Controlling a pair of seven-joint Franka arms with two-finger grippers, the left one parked.
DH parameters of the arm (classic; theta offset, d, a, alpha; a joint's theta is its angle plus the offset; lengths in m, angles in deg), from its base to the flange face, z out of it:
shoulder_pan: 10.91 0.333 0 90
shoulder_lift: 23.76 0 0 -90
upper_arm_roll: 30.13 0.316 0.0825 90
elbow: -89.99 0 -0.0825 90
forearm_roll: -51.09 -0.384 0 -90
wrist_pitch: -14.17 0 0.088 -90
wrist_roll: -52.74 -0.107 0 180
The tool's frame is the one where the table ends.
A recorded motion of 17 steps. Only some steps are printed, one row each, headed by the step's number.
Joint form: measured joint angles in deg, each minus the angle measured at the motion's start. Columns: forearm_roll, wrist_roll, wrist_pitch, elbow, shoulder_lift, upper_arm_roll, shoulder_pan.
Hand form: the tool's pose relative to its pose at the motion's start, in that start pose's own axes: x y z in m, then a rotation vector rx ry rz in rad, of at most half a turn. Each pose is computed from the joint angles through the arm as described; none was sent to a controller.
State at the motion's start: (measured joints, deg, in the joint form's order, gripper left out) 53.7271 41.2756 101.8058 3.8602 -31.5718 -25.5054 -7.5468
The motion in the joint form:
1: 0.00 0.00 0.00 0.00 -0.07 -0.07 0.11
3: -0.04 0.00 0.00 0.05 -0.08 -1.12 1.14
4: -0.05 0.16 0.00 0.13 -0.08 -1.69 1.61
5: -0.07 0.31 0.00 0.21 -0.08 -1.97 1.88
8: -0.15 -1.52 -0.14 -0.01 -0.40 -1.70 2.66
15: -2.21 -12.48 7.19 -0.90 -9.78 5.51 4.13
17: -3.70 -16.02 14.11 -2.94 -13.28 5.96 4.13
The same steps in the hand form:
1: 0.0003 -0.0005 0.0007 -0.0004 -0.0012 -0.0007
3: 0.0003 -0.0011 0.0004 -0.0020 -0.0003 -0.0003
4: 0.0004 -0.0005 -0.0002 -0.0027 0.0011 -0.0012
5: 0.0004 -0.0006 -0.0008 -0.0028 0.0025 -0.0036
8: -0.0004 -0.0115 0.0039 -0.0049 -0.0084 0.0096
15: 0.0274 -0.1122 0.0922 0.0378 -0.0723 0.0484
17: 0.0449 -0.1261 0.1362 0.0804 -0.0662 0.1104

